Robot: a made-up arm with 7 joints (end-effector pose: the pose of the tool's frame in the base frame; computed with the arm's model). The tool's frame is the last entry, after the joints. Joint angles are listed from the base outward.
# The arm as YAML. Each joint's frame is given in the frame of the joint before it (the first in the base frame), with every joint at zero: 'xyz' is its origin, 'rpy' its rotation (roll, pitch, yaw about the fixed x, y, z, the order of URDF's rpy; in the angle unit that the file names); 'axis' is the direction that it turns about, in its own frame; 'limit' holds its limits. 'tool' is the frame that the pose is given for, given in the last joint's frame.
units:
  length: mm
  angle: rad
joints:
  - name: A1
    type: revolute
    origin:
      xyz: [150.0, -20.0, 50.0]
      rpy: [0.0, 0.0, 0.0]
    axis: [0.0, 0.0, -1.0]
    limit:
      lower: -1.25
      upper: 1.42
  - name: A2
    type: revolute
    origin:
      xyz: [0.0, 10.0, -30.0]
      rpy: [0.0, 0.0, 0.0]
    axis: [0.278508, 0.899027, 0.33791]
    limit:
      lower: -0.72
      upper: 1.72
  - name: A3
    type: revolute
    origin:
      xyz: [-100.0, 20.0, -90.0]
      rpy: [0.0, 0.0, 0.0]
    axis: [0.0, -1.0, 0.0]
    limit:
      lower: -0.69
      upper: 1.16
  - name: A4
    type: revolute
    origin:
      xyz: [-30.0, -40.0, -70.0]
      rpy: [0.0, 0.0, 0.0]
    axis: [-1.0, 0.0, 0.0]
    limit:
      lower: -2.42
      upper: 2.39
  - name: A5
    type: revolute
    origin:
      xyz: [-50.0, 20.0, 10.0]
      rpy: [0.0, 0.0, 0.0]
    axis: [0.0, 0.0, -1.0]
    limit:
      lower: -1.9
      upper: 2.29
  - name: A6
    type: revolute
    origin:
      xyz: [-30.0, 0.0, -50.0]
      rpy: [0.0, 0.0, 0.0]
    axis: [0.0, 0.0, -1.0]
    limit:
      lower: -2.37
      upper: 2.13
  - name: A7
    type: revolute
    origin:
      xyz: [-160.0, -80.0, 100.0]
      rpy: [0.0, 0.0, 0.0]
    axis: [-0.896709, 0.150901, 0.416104]
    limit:
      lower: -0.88
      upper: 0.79
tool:
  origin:
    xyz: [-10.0, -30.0, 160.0]
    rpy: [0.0, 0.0, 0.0]
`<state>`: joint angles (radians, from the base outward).
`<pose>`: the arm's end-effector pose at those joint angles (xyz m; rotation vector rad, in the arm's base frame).
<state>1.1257 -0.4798 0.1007 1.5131 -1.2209 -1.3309 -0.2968</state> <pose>0.3563 -0.0763 -0.1081 0.2283 1.6603 0.2425</pose>
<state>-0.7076 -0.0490 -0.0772 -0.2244 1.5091 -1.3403 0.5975</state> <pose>-0.1035 -0.2367 0.0835 -0.3565 0.0429 0.7853</pose>
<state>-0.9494 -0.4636 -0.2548 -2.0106 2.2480 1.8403 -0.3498</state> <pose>0.3997 -0.0698 -0.2231 -1.8834 1.2601 -1.9113</pose>
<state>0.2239 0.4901 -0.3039 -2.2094 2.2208 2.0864 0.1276</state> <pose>-0.0944 -0.0926 -0.2942 1.3577 -1.6136 0.1989</pose>
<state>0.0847 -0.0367 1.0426 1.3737 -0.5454 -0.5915 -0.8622</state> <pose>-0.1475 0.0952 0.0238 -0.6875 -0.3126 -0.0786</pose>
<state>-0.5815 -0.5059 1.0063 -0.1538 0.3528 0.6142 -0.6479</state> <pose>-0.0429 -0.0914 -0.4702 1.6250 -1.1842 -0.2358</pose>
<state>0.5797 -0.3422 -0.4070 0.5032 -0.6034 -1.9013 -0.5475</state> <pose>0.2884 -0.0071 -0.0390 0.4443 0.9955 1.3399</pose>
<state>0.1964 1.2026 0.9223 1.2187 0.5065 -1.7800 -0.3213</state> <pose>0.0344 -0.0114 0.2642 -0.3399 0.6507 1.0759</pose>
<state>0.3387 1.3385 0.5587 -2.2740 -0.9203 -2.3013 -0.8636</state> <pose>0.0701 -0.2344 -0.1229 0.9666 -2.3240 1.2699</pose>
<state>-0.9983 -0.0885 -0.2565 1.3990 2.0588 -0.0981 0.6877</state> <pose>-0.1175 -0.0176 -0.3059 -0.9222 -1.0168 -0.8866</pose>
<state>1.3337 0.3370 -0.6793 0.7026 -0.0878 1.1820 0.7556</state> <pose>0.2895 0.2812 0.1334 -0.6592 1.7403 -1.0751</pose>
